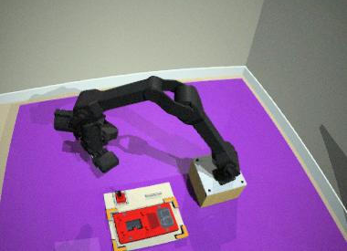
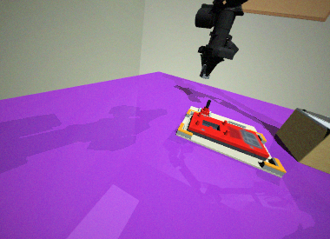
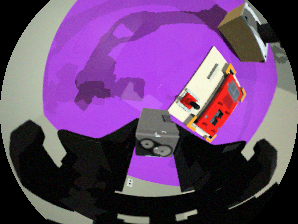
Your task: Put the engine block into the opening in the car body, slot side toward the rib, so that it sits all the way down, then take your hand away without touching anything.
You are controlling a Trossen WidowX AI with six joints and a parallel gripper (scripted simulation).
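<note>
Right now my gripper tip is 4 cm past the red-and-black post, 9 cm to the right of it and 10 cm above it. Also, from my gripper tip: dark grey engine block: 1 cm above.
</note>
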